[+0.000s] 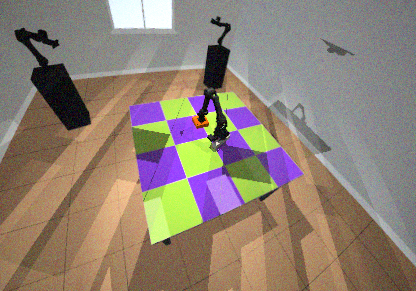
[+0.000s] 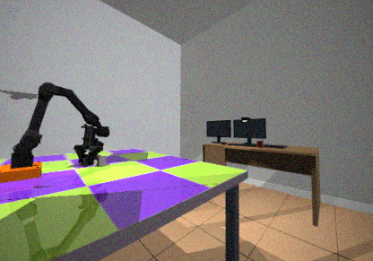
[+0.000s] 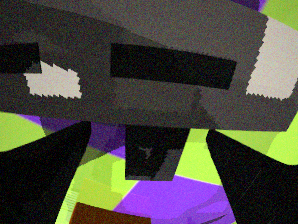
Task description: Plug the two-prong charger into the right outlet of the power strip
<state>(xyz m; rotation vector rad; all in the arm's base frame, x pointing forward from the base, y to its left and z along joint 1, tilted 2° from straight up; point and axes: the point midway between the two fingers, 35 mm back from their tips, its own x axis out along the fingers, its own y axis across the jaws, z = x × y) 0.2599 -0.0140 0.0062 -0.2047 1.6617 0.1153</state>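
Now: the black two-prong charger 2 cm ahead of my gripper tip, 1 cm to the left of it and 1 cm above it.
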